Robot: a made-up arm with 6 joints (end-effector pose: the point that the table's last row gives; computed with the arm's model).
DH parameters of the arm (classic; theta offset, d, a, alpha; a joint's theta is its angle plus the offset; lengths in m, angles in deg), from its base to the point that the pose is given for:
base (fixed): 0 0.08 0 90
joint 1: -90 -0.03 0.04 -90
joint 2: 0 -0.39 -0.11 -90
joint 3: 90 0.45 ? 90
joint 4: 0 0.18 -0.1 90
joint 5: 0 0.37 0.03 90
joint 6: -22.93 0 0.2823 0
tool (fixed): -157.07 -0.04 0 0
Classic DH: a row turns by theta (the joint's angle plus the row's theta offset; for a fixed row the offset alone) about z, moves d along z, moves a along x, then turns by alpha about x.
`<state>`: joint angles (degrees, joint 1 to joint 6).
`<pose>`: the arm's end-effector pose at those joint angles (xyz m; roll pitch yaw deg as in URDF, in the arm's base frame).
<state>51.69 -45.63 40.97 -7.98 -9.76 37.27</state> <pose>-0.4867 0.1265 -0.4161 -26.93 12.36 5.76</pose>
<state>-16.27 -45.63 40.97 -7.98 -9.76 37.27</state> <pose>-0.6425 0.1265 0.3450 1.90 78.87 30.53</pose>
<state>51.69 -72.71 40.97 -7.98 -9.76 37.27</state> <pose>-0.4424 0.1680 -0.4512 -43.84 10.42 -19.00</pose>
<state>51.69 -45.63 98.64 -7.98 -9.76 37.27</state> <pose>-0.5091 0.2954 -0.1780 13.52 52.03 1.91</pose>
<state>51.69 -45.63 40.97 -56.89 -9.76 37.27</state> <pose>-0.1277 -0.0244 -0.3160 -13.48 35.14 53.20</pose>
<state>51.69 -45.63 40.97 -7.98 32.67 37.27</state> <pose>-0.4204 -0.0130 -0.5750 -53.60 -13.49 27.22</pose>
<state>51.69 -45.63 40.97 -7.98 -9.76 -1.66</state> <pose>-0.3893 0.2609 -0.5048 -28.79 -6.40 -28.55</pose>
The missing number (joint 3, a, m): 0.11
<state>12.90 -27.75 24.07 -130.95 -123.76 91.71</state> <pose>-0.0342 0.8676 -0.4748 139.99 -25.26 -152.85</pose>
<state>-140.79 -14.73 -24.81 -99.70 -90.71 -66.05</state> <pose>0.1478 0.5282 0.4683 64.05 37.10 169.41</pose>
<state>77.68 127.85 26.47 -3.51 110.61 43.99</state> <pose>-0.2642 0.3141 -0.3167 174.07 -3.04 -94.30</pose>
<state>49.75 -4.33 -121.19 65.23 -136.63 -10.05</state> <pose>-0.1115 0.1415 -0.2406 15.76 -34.58 44.00</pose>
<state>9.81 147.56 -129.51 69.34 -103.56 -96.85</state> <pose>-0.0485 -0.3497 0.1302 -170.07 -32.44 60.94</pose>
